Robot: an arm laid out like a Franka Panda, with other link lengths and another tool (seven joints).
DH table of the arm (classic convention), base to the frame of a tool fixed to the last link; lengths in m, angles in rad. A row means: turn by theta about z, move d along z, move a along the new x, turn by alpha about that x. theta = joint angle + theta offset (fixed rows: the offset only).
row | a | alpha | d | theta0
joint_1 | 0 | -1.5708 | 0.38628 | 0
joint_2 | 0 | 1.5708 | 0 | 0
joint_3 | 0.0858 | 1.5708 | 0.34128 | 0
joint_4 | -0.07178 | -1.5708 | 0 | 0
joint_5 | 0 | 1.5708 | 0.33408 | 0
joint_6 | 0.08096 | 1.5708 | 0 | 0
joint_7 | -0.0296 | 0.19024 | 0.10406 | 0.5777
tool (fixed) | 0 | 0 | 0.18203 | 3.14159
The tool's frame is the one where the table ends.
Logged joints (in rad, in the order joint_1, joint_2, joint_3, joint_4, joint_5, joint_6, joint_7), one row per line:
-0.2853 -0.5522 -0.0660 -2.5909 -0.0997 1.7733 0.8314
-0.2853 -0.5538 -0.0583 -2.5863 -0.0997 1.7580 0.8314
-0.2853 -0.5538 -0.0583 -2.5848 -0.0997 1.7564 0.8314
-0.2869 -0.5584 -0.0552 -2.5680 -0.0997 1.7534 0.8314
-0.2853 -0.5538 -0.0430 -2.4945 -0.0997 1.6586 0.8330
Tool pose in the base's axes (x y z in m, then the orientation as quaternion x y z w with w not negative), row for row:
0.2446 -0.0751 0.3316 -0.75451 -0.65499 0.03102 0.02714
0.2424 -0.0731 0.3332 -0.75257 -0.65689 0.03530 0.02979
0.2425 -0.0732 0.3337 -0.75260 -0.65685 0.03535 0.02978
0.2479 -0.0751 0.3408 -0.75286 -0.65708 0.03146 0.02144
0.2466 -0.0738 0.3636 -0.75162 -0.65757 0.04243 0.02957
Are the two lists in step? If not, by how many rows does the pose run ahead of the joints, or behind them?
They are in step.
